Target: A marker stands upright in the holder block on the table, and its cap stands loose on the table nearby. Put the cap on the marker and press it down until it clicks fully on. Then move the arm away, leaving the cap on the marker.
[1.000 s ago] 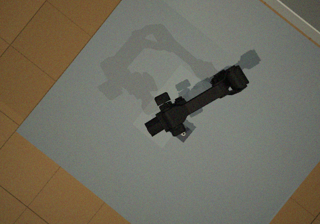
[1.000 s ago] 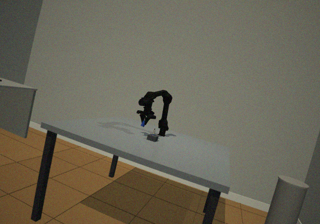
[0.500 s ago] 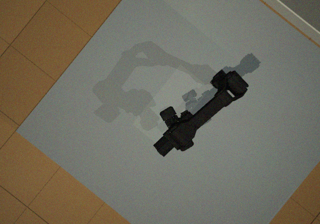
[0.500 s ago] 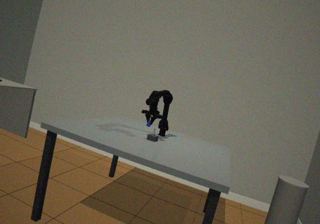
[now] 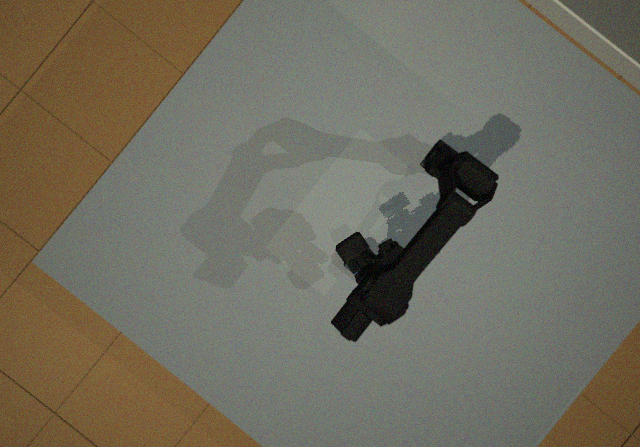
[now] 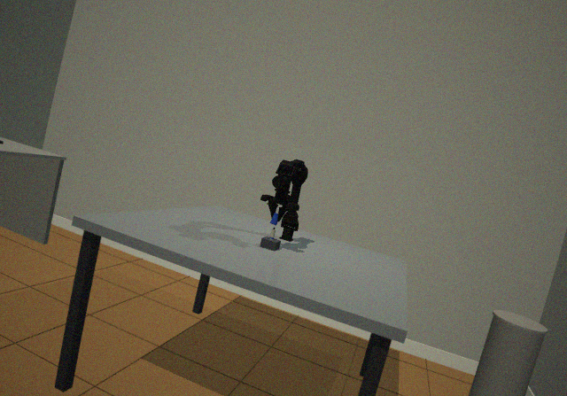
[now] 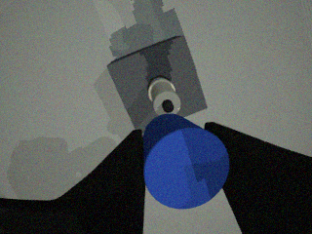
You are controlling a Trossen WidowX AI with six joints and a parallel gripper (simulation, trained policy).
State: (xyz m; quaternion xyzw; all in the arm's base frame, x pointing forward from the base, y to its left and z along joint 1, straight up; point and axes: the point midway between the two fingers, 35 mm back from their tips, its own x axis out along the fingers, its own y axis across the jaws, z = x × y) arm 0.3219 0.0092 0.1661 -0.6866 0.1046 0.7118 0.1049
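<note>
Now: gripper tip 110 mm above the dark holder block. From my gripper tip the other things lie so: blue cap: 10 mm ahead, 10 mm above.
</note>
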